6 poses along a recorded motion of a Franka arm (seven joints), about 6.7 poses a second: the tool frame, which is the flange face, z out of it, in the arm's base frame.
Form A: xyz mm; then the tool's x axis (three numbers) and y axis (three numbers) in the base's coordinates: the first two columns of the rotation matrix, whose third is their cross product.
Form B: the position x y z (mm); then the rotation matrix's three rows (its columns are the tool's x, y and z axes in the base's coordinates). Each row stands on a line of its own. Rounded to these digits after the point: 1 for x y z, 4 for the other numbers.
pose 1, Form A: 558.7, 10.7, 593.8, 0.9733, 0.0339, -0.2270, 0.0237, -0.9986, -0.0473
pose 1, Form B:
558.7, 10.7, 593.8
0.9733, 0.0237, -0.2283
0.0339, -0.9986, 0.0407
-0.2270, -0.0473, -0.9727

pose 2, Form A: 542.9, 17.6, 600.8, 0.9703, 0.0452, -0.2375, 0.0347, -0.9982, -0.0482
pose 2, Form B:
542.9, 17.6, 600.8
0.9703, 0.0347, -0.2393
0.0452, -0.9982, 0.0385
-0.2375, -0.0482, -0.9701

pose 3, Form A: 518.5, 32.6, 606.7, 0.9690, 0.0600, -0.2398, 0.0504, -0.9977, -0.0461
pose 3, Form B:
518.5, 32.6, 606.7
0.9690, 0.0504, -0.2420
0.0600, -0.9977, 0.0326
-0.2398, -0.0461, -0.9698

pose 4, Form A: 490.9, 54.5, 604.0, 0.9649, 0.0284, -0.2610, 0.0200, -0.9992, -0.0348
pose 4, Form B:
490.9, 54.5, 604.0
0.9649, 0.0200, -0.2618
0.0284, -0.9992, 0.0284
-0.2610, -0.0348, -0.9647

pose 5, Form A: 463.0, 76.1, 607.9, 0.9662, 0.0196, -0.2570, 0.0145, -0.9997, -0.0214
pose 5, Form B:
463.0, 76.1, 607.9
0.9662, 0.0145, -0.2573
0.0196, -0.9997, 0.0170
-0.2570, -0.0214, -0.9662

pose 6, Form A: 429.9, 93.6, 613.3, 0.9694, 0.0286, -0.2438, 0.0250, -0.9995, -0.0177
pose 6, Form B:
429.9, 93.6, 613.3
0.9694, 0.0250, -0.2442
0.0286, -0.9995, 0.0111
-0.2438, -0.0177, -0.9696

